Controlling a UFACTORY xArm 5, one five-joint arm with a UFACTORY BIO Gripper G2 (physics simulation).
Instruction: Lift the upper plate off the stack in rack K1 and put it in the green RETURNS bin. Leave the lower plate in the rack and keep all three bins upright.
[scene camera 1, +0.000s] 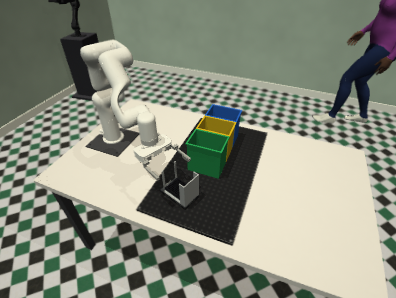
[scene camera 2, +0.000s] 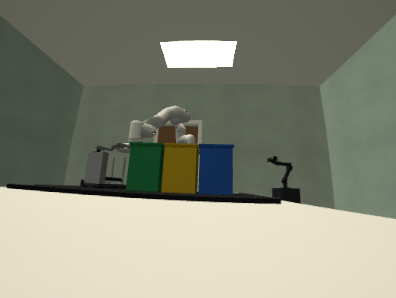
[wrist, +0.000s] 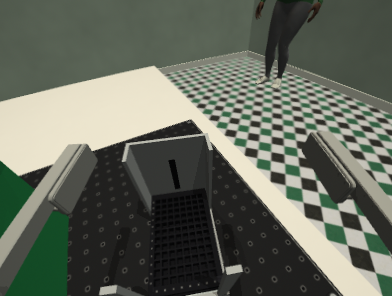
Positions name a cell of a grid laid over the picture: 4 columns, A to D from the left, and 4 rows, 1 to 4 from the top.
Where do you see my gripper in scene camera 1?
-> B3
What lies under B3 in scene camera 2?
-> A yellow bin.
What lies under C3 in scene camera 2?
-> A blue bin.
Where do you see a green bin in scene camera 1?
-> C3
